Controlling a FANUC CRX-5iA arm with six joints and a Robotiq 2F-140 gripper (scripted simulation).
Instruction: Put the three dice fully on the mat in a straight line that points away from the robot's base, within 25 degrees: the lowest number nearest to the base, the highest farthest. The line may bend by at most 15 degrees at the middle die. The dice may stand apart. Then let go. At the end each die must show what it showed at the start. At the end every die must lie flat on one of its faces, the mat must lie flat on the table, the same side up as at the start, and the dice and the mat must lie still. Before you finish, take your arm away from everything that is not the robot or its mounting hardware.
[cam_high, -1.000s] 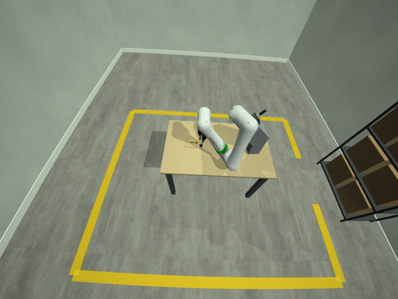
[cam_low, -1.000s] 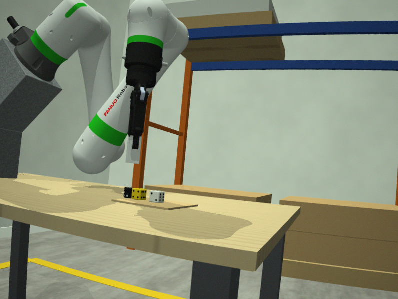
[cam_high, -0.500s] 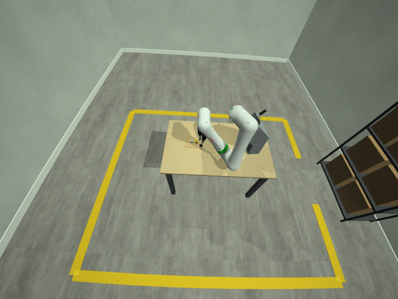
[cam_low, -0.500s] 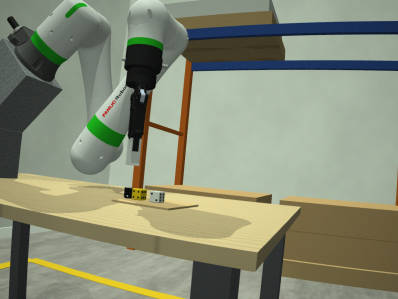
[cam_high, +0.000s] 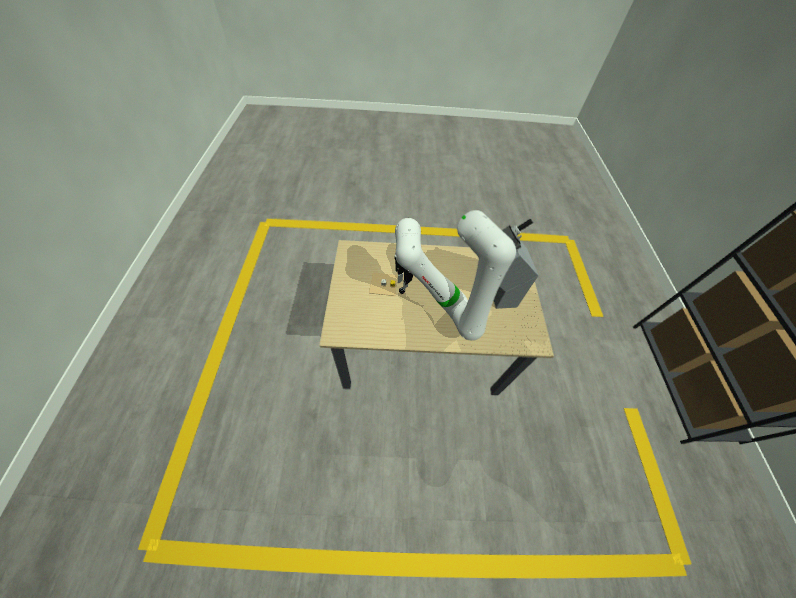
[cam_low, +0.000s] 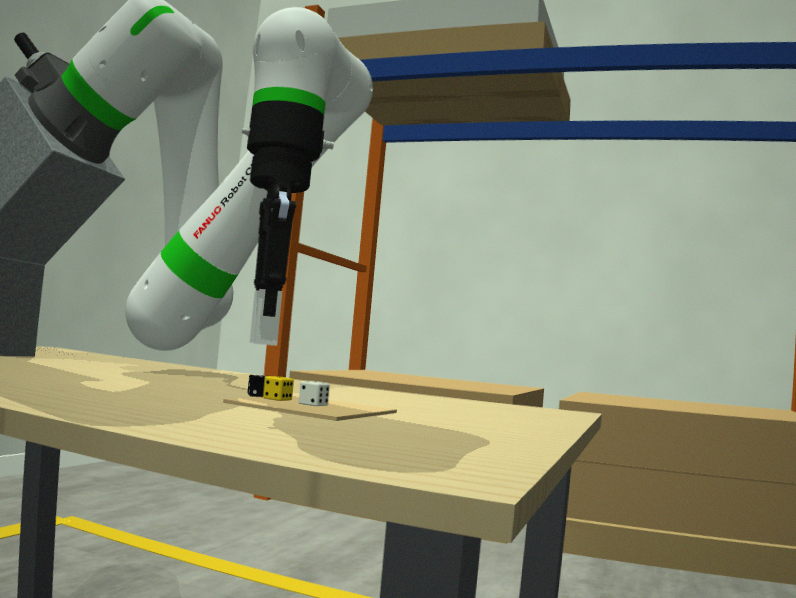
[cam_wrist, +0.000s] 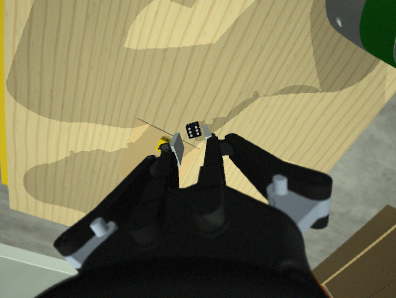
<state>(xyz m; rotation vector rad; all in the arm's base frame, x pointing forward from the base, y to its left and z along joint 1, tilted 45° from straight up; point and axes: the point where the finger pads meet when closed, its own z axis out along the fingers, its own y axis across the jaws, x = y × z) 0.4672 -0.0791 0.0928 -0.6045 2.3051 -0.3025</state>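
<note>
Now: the black die 8 cm below my hand. The rest, counted from my hand: tan mat (9 cm ahead, 6 cm to the right, 9 cm below); then white die (9 cm ahead, 6 cm to the right, 8 cm below); then yellow die (4 cm ahead, 5 cm to the right, 8 cm below).
</note>
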